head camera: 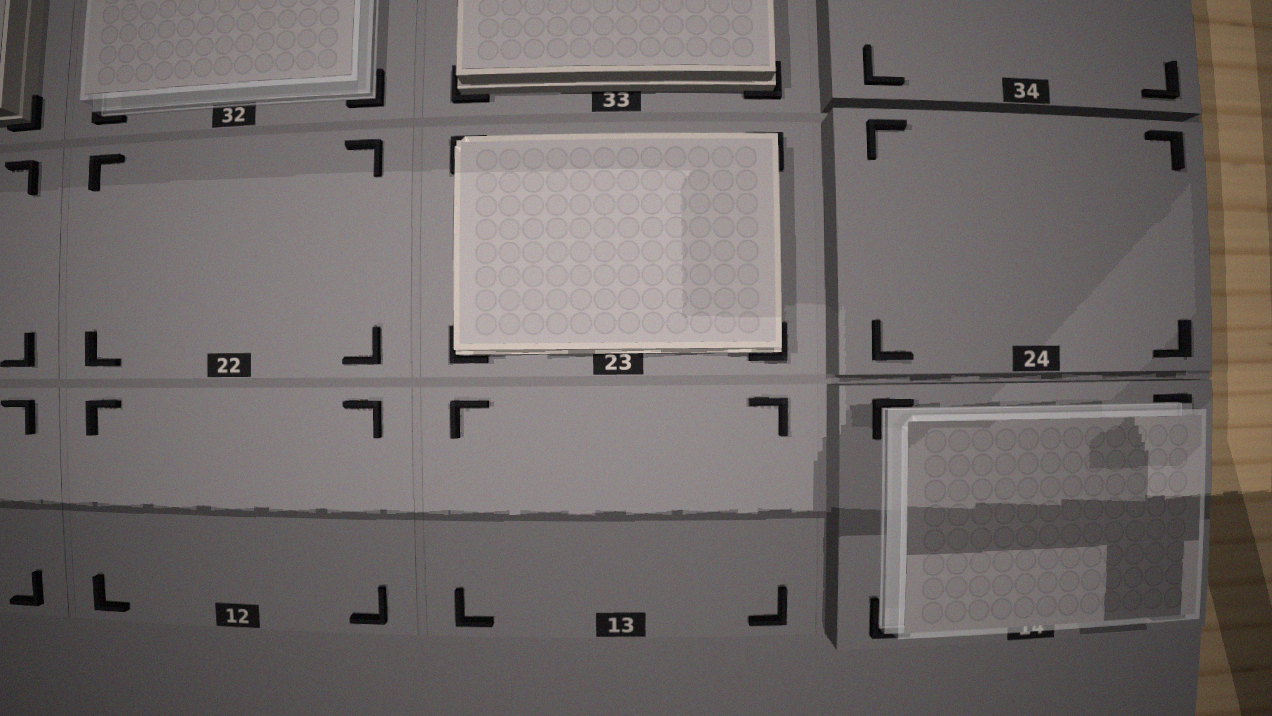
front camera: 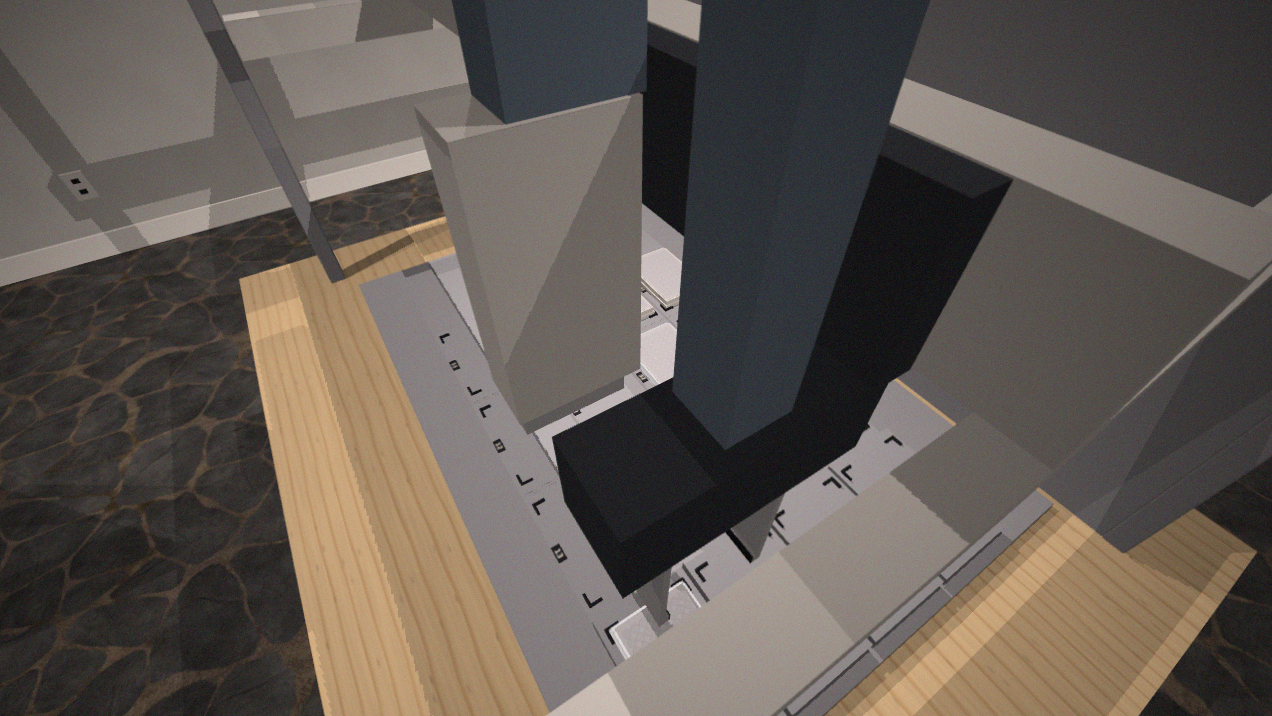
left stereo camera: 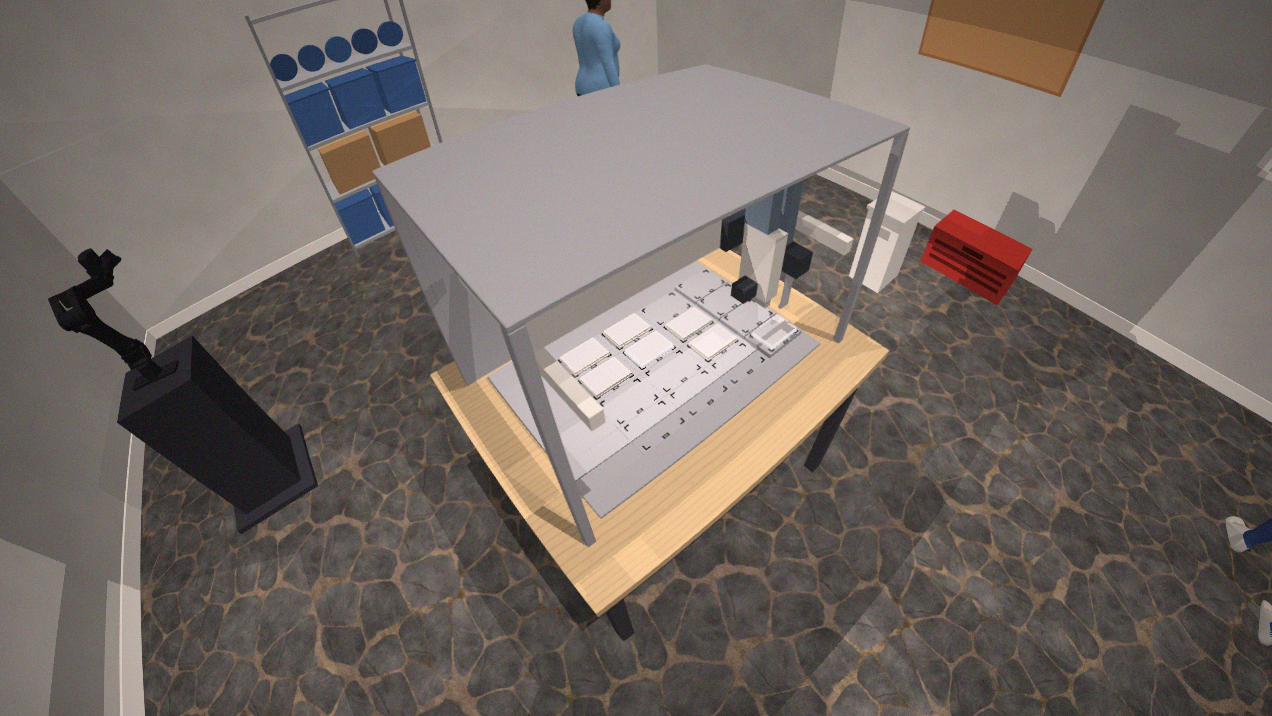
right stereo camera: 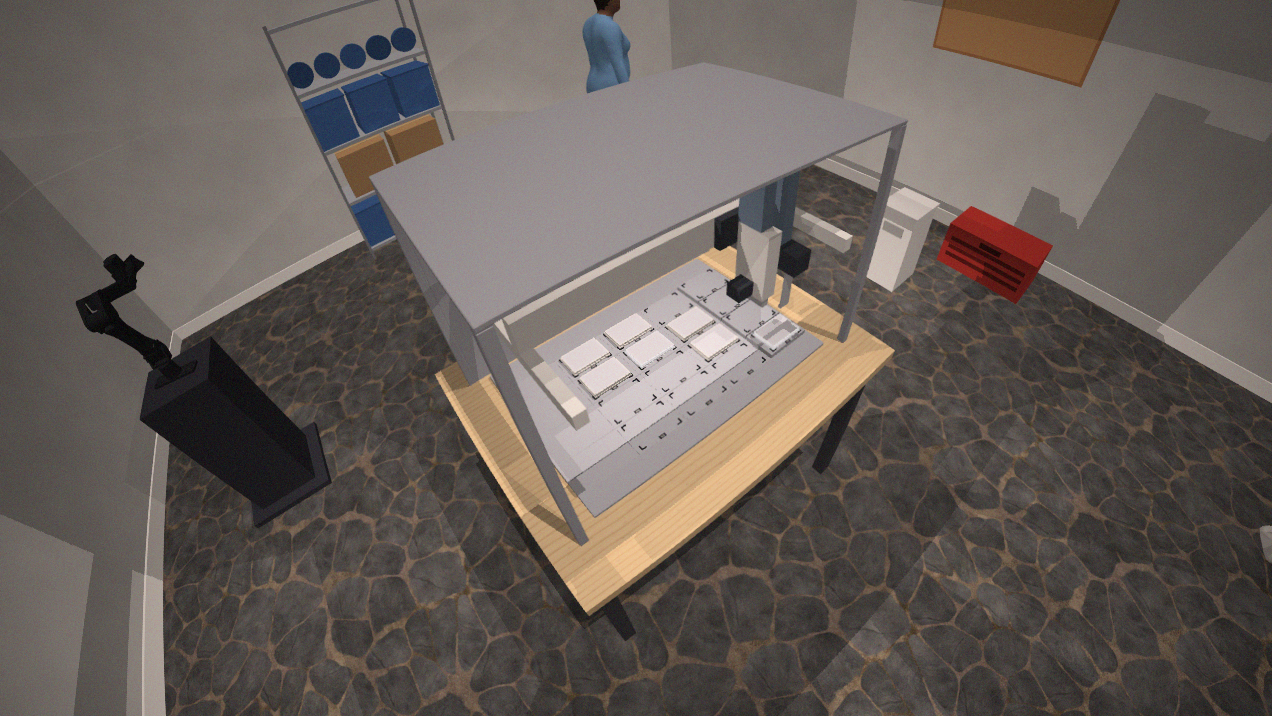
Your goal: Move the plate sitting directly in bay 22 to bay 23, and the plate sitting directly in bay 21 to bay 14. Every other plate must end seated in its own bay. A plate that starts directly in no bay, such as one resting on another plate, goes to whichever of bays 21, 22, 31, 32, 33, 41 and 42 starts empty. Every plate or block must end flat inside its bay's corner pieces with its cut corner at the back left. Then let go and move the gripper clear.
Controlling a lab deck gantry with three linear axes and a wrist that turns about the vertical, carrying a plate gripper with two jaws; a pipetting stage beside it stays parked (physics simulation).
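Frame: origin at the robot's base, x left, y ahead, z down, level; millimetres.
Seen in the pictures: gripper, fingertip midpoint: (front camera: pixel 696 569) (right stereo camera: pixel 772 297); robot's base, origin of the base link: (front camera: pixel 442 338) (left stereo camera: pixel 646 448) (right stereo camera: pixel 642 448).
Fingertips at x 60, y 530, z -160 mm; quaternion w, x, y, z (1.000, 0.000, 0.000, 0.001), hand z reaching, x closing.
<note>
Pixels of each thing's top centre, then the offset from my fingertips to it. "spot": a spot on its surface instead.
- clear-lidded plate, middle of its top: (head camera: pixel 1060 522) (front camera: pixel 686 663) (right stereo camera: pixel 776 329) (left stereo camera: pixel 774 330) dz +131, dx -17, dy +26 mm
- cream-rimmed plate, middle of its top: (head camera: pixel 616 239) (right stereo camera: pixel 714 339) (left stereo camera: pixel 713 340) dz +146, dx +90, dy -138 mm
- Bay 22, surface spot: (head camera: pixel 231 257) spot: dz +160, dx +89, dy -301 mm
- bay 33, surface spot: (head camera: pixel 614 31) (left stereo camera: pixel 694 326) spot: dz +145, dx +172, dy -138 mm
- bay 32, surface spot: (head camera: pixel 218 40) (left stereo camera: pixel 654 350) spot: dz +145, dx +177, dy -300 mm
- bay 31, surface spot: (left stereo camera: pixel 606 375) spot: dz +146, dx +194, dy -465 mm
- bay 41, surface spot: (left stereo camera: pixel 584 356) spot: dz +145, dx +297, dy -470 mm
- bay 42, surface spot: (left stereo camera: pixel 628 329) spot: dz +146, dx +298, dy -301 mm
- raised strip edge, surface spot: (head camera: pixel 829 231) spot: dz +154, dx +95, dy -54 mm
My gripper (front camera: pixel 707 588) is open and empty, jaws down over the deck's right end near the plate in bay 14; the front view does not show its exact height. The clear-lidded plate (front camera: pixel 633 633) (head camera: pixel 1050 524) (left stereo camera: pixel 774 332) (right stereo camera: pixel 777 333) lies in bay 14, its cut corner at the back left. A cream-rimmed plate (head camera: pixel 614 244) (left stereo camera: pixel 713 340) (right stereo camera: pixel 714 340) lies in bay 23. Bay 22 (head camera: pixel 231 257) is empty. Plates also lie in bay 33 (head camera: pixel 614 31) (left stereo camera: pixel 689 322), bay 32 (head camera: pixel 218 40) (left stereo camera: pixel 648 347), bay 31 (left stereo camera: pixel 606 375), bay 41 (left stereo camera: pixel 584 356) and bay 42 (left stereo camera: pixel 628 329).
The pale pipetting stage (front camera: pixel 560 266) (left stereo camera: pixel 761 264) stands beside the gripper column (front camera: pixel 774 204). A pale beam (front camera: pixel 783 613) crosses the front view's lower right. A raised strip edge (head camera: pixel 829 231) runs between bays 23 and 24. Frame posts (left stereo camera: pixel 876 240) (right stereo camera: pixel 876 240) rise at the table corners.
</note>
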